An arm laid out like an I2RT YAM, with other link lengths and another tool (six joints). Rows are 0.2 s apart.
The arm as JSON. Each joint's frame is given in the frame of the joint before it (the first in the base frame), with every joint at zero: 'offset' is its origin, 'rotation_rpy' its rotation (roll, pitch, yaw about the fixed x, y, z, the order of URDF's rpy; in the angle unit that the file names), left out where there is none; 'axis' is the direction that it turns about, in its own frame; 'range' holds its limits. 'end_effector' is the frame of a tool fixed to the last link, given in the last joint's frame.
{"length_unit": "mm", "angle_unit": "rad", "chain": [
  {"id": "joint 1", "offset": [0.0, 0.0, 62.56], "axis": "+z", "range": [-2.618, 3.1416]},
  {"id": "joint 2", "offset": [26.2, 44.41, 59.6], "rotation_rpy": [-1.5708, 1.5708, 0.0], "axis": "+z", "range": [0.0, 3.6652]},
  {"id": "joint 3", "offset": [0.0, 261.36, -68.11], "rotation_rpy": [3.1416, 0.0, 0.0], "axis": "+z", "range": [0.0, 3.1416]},
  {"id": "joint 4", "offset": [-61.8, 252.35, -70.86], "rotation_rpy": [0.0, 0.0, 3.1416], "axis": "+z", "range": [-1.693, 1.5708]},
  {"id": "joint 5", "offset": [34.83, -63.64, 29.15], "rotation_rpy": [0.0, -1.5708, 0.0], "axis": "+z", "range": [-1.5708, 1.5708]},
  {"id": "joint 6", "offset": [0.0, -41.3, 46.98], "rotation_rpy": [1.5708, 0.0, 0.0], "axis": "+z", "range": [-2.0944, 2.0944]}
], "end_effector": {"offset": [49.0, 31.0, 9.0], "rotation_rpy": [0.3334, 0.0, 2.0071]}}
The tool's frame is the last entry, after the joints.
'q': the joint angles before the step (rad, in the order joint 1, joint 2, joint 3, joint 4, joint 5, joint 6). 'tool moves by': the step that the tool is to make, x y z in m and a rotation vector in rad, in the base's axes. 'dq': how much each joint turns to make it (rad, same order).
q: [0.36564 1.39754 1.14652 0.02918 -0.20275 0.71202]
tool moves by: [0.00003 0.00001 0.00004 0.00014 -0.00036 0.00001]
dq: [-0.00001 -0.00002 -0.00001 0.00038 -0.00002 0.00000]
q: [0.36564 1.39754 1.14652 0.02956 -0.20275 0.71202]
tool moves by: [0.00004 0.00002 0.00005 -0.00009 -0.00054 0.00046]
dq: [0.00002 0.00000 0.00003 0.00037 -0.00037 -0.00038]
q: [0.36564 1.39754 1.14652 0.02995 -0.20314 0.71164]
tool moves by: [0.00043 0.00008 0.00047 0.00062 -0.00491 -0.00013]
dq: [0.00001 -0.00001 0.00000 0.00457 0.00039 -0.00114]
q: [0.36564 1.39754 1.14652 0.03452 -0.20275 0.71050]
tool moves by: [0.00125 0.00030 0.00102 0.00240 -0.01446 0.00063]
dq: [0.00000 -0.00003 -0.00154 0.01526 -0.00001 -0.00306]
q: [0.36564 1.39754 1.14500 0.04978 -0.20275 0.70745]
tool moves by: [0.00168 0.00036 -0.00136 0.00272 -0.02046 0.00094]
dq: [0.00002 0.00000 -0.01295 0.03204 0.00001 -0.00497]
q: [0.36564 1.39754 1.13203 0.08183 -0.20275 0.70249]
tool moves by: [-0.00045 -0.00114 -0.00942 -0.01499 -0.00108 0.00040]
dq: [0.00000 0.00000 -0.03432 0.02706 0.00229 -0.01450]
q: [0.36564 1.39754 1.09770 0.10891 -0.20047 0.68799]
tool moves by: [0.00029 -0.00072 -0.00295 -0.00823 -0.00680 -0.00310]
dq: [0.00000 0.00000 -0.01260 0.01413 0.00496 -0.00954]
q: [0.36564 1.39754 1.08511 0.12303 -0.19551 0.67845]
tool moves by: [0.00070 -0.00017 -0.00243 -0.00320 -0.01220 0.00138]
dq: [0.00000 -0.00002 -0.01335 0.02210 0.00000 -0.00762]
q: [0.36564 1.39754 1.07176 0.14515 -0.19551 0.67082]
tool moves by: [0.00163 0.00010 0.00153 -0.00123 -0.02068 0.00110]
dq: [0.00000 0.00001 -0.00154 0.01872 0.00038 -0.00877]
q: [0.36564 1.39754 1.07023 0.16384 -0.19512 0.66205]
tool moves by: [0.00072 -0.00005 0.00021 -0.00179 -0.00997 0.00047]
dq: [0.00000 0.00001 -0.00264 0.01029 0.00037 -0.00535]
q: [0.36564 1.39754 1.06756 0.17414 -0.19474 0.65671]
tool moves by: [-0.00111 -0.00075 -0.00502 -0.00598 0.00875 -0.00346]
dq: [0.00000 -0.00002 -0.01527 0.00457 0.00381 -0.00190]
